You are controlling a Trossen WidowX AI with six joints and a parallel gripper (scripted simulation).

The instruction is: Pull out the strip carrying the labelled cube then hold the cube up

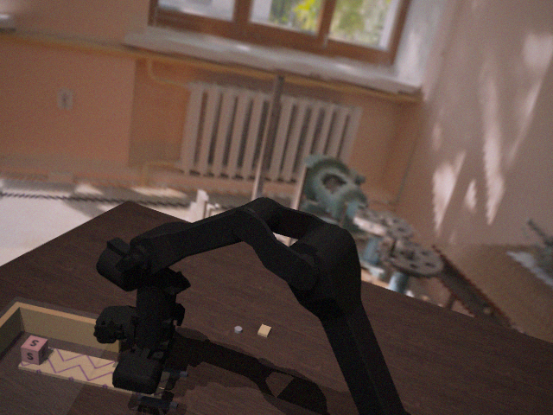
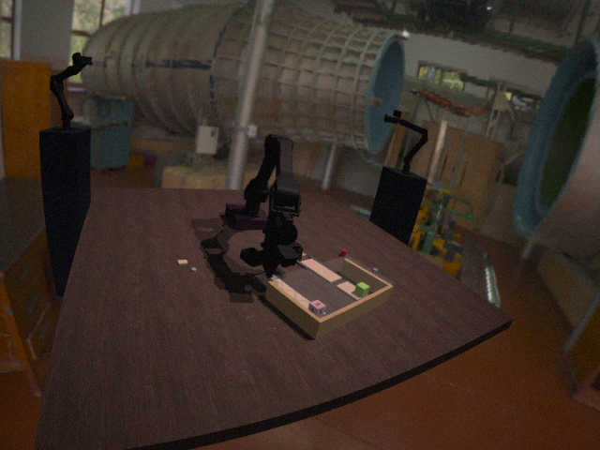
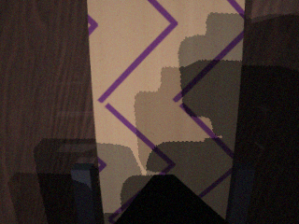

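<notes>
Now: gripper tip 170 mm short of the pink cube marked s, 90 mm to the right of it and 10 mm below it. Also, from my gripper tip: grey disc 220 mm to the right, 30 mm behind.
</notes>
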